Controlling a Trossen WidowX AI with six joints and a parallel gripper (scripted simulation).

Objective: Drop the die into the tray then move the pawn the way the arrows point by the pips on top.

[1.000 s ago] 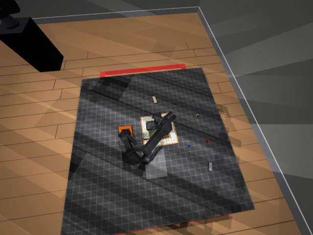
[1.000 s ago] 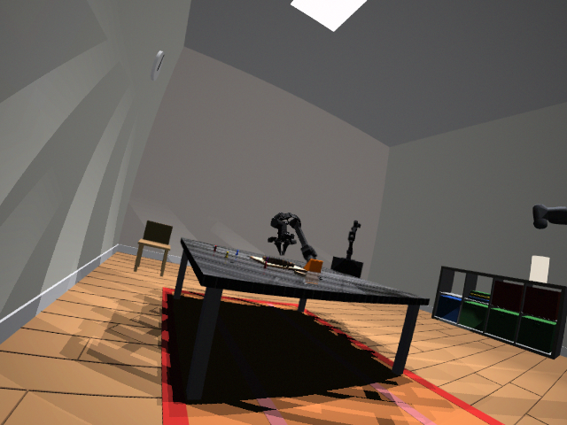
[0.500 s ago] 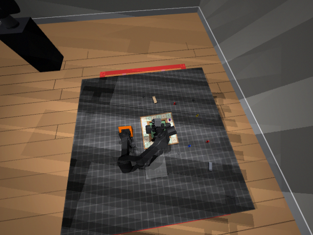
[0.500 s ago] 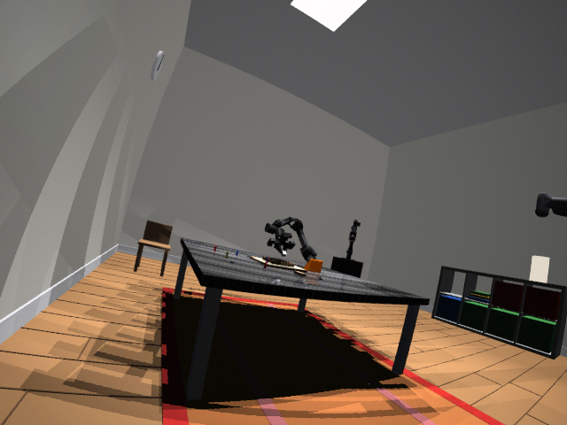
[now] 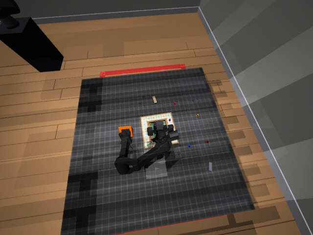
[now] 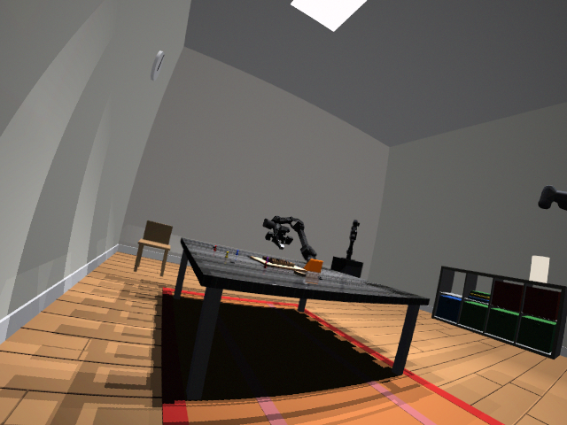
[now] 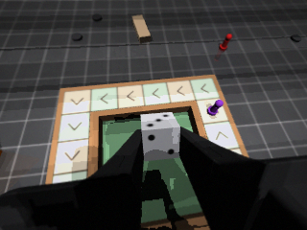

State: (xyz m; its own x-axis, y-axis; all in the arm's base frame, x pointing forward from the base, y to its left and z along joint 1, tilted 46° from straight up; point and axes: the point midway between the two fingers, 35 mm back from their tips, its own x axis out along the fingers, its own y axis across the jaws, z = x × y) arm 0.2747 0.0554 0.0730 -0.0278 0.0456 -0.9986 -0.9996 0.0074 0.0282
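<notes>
Right now my gripper tip is 110 mm short of the purple pawn, 60 mm to the right of it and 90 mm above it. The rest, counted from my gripper tip: green dice tray: 10 mm to the right, 110 mm below; white die: right at my gripper tip; blue pawn: 230 mm ahead, 170 mm to the right, 100 mm below.
</notes>
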